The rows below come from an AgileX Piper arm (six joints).
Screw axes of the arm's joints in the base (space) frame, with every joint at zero. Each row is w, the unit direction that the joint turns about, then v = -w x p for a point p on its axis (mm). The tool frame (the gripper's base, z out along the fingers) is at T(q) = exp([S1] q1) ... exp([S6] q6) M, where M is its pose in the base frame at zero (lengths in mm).
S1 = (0, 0, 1, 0, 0, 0)
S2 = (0, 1, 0, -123, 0, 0)
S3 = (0, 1, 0, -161.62, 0, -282.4)
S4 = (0.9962, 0, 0.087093, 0, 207.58, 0)
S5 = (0, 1, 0, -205.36, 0, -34.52)
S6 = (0.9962, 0, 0.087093, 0, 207.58, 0)
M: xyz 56.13 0 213.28 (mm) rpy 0 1.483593 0 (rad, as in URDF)
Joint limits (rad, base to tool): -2.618..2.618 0..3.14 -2.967..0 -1.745..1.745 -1.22..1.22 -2.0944..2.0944
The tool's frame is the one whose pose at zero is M.
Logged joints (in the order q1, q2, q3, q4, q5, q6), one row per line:
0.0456 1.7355 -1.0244 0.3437 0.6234 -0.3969
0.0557 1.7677 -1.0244 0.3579 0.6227 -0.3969
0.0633 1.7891 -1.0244 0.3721 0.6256 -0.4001
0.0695 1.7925 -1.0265 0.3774 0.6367 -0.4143
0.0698 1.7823 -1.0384 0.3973 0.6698 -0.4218
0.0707 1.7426 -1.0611 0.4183 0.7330 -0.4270
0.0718 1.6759 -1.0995 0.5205 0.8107 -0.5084
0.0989 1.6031 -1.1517 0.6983 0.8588 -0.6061
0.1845 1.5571 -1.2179 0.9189 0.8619 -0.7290
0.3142 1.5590 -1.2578 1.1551 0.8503 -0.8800
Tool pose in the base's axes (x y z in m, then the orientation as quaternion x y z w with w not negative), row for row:
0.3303 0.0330 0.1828 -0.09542 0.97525 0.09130 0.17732
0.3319 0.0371 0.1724 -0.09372 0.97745 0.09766 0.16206
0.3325 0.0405 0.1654 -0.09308 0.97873 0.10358 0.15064
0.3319 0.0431 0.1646 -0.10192 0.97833 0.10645 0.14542
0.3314 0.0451 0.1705 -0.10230 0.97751 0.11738 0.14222
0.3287 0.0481 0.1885 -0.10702 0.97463 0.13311 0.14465
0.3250 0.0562 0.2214 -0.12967 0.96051 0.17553 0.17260
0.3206 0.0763 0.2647 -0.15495 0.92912 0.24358 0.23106
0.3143 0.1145 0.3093 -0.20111 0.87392 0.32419 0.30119
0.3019 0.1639 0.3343 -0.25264 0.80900 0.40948 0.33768
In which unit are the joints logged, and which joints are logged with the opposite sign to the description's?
The joints are logged in radians. Opposite sign: none.
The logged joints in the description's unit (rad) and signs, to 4 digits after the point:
0.0456 1.7355 -1.0244 0.3437 0.6234 -0.3969
0.0557 1.7677 -1.0244 0.3579 0.6227 -0.3969
0.0633 1.7891 -1.0244 0.3721 0.6256 -0.4001
0.0695 1.7925 -1.0265 0.3774 0.6367 -0.4143
0.0698 1.7823 -1.0384 0.3973 0.6698 -0.4218
0.0707 1.7426 -1.0611 0.4183 0.7330 -0.4270
0.0718 1.6759 -1.0995 0.5205 0.8107 -0.5084
0.0989 1.6031 -1.1517 0.6983 0.8588 -0.6061
0.1845 1.5571 -1.2179 0.9189 0.8619 -0.7290
0.3142 1.5590 -1.2578 1.1551 0.8503 -0.8800

